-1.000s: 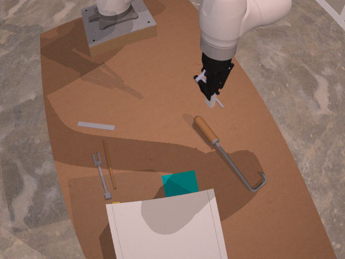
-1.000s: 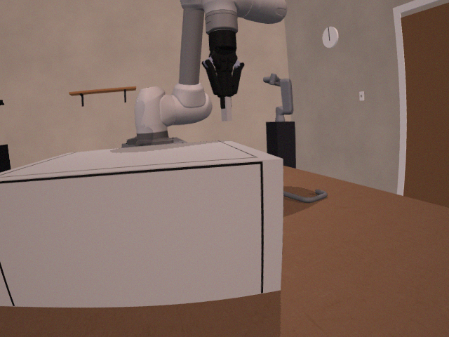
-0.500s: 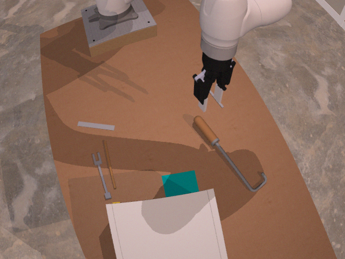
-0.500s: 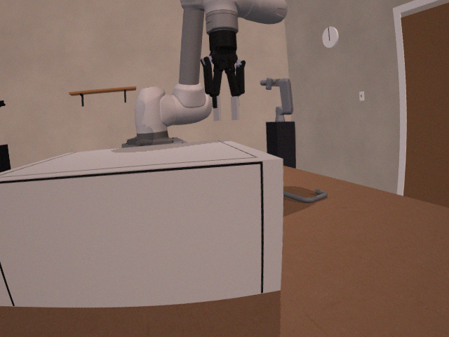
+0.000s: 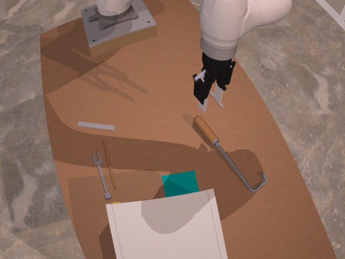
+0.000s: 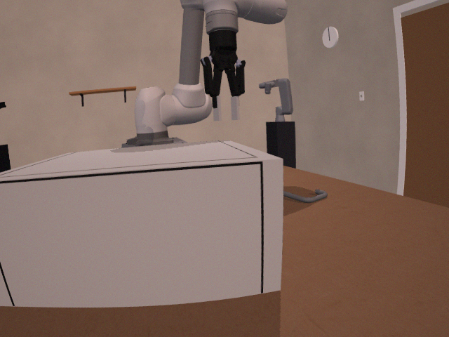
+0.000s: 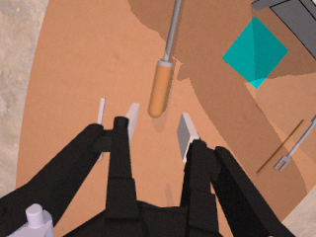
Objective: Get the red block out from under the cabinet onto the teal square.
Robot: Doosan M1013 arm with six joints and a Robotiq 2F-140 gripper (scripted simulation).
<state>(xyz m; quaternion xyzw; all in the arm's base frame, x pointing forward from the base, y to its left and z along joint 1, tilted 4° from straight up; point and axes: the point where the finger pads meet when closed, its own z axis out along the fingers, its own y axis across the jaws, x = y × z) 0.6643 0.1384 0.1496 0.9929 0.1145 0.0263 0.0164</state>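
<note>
Right now the long hook tool is 11 cm ahead of my hand, 6 cm to the left of it and 19 cm below it. The rest, counted from my hand: grey spoon 17 cm behind, 8 cm to the left, 20 cm below; then thin wooden stick 34 cm to the right, 20 cm below; then teal square 16 cm ahead, 15 cm to the right, 20 cm below.
</note>
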